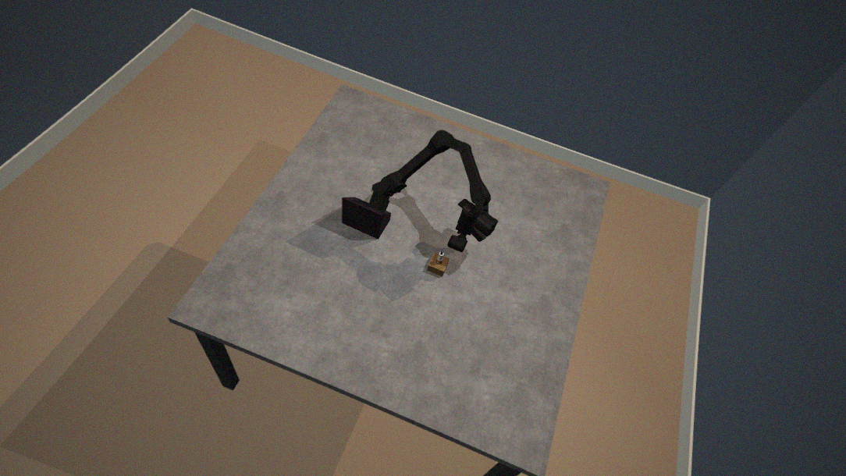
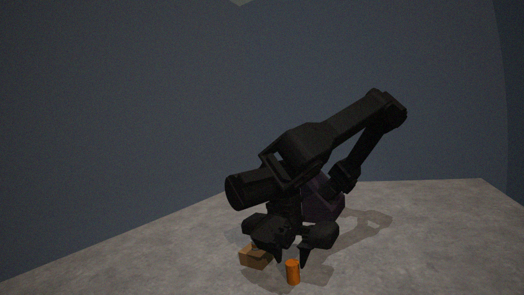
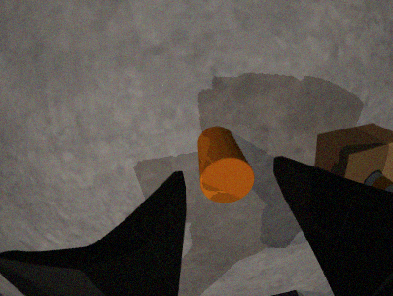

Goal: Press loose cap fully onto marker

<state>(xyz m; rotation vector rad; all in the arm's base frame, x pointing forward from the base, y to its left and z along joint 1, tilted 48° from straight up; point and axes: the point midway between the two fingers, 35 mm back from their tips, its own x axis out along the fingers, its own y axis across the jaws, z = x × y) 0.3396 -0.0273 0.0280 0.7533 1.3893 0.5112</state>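
The orange cap lies 20 mm below my gripper tip.
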